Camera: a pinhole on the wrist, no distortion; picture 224 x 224 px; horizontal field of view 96.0 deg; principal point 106.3 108.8 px. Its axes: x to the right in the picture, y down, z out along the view. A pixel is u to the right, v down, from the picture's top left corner.
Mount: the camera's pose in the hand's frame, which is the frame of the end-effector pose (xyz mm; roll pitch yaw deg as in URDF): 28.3 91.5 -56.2 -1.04 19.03 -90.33
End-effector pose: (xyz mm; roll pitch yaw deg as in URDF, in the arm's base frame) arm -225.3 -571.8 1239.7 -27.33 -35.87 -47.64
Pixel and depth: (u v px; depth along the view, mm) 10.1 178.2 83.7
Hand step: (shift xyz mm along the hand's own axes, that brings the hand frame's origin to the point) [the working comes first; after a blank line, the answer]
In the camera's frame: -79.8 57.6 83.7

87.7 139.7 48.0
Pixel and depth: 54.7 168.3 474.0
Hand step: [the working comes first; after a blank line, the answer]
In the camera's frame: -242.5 279.7 474.0

317.0 166.2 466.1
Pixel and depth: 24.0 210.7 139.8
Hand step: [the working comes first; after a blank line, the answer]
In the camera's frame: -114.1 141.3 139.8

172.4 153.8 110.7
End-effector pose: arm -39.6 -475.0 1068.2 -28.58 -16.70 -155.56
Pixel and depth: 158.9 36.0 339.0
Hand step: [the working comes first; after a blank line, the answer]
In the camera's frame: 176.8 -244.7 339.0

-211.8 -186.2 210.8
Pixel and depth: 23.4 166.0 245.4
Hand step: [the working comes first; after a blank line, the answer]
In the camera's frame: -201.7 139.2 245.4

172.6 202.2 239.1
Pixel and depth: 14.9 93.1 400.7
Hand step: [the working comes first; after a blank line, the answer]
In the camera's frame: -363.2 -62.4 400.7

-25.6 304.1 442.0
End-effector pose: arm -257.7 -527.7 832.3 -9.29 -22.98 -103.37
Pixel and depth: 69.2 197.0 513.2
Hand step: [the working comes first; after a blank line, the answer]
In the camera's frame: -188.8 448.8 513.2

486.5 102.7 482.7
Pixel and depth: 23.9 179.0 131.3
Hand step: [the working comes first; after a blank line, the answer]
In the camera's frame: -107.3 91.4 131.3

122.4 150.1 101.3
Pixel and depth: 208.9 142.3 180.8
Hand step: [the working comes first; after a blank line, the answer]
In the camera's frame: 183.9 60.1 180.8

90.3 -141.3 53.7
